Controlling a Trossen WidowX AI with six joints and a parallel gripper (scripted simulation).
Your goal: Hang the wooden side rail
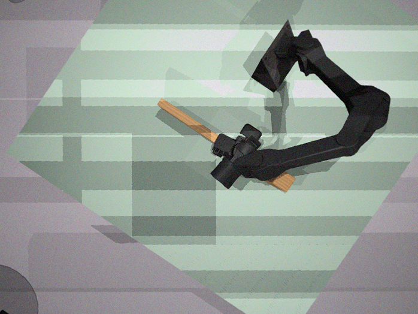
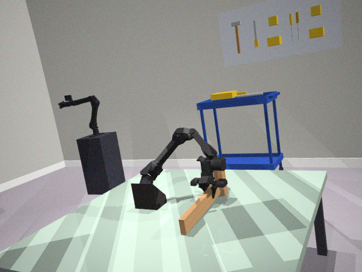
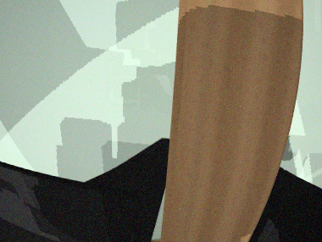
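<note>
The headboard post is 10 mm ahead of my gripper tip, 150 mm to the left of it and 40 mm above it.
</note>
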